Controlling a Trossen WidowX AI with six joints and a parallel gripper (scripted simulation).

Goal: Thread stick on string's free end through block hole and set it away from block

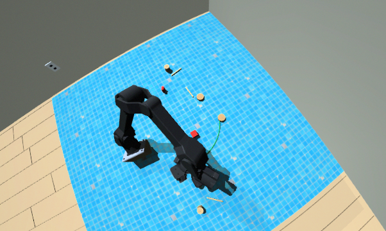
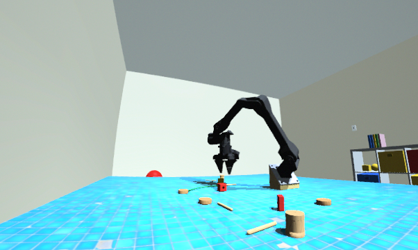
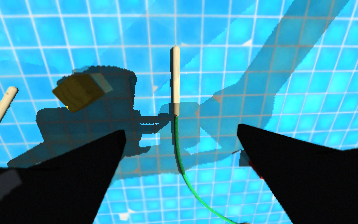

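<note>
Now: the yellow cube 1 cm behind my gripper tip, 10 cm to the right of it and 5 cm below it. Round my gripper tip: red upright piece (1 cm behind, 43 cm to the left, 4 cm below); wooden cylinder (6 cm ahead, 56 cm to the left, 4 cm below); round wooden button (22 cm ahead, 15 cm to the left, 5 cm below).
</note>
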